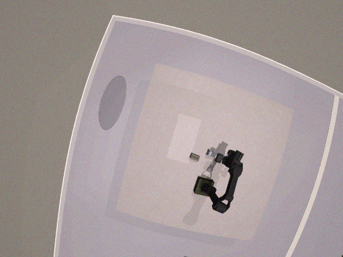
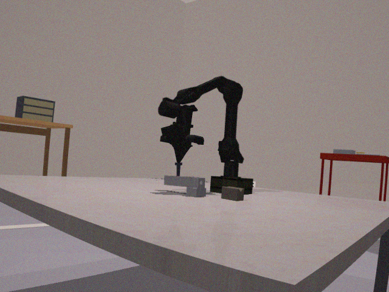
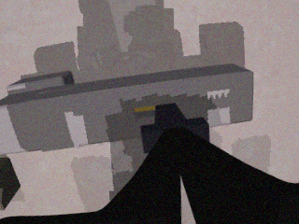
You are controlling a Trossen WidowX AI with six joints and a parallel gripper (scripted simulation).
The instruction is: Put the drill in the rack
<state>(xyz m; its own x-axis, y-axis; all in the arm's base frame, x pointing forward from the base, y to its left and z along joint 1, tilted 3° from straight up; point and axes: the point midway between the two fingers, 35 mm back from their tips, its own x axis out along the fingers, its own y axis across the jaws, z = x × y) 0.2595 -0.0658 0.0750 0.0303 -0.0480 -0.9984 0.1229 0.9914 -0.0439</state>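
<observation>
Now: the dark t-shaped key 30 mm below my gripper tip. From my gripper tip the other things lie so: grey block fixture: 80 mm below, 40 mm to the left; dark olive-grey block: 210 mm to the left, 90 mm below, 50 mm behind.
</observation>
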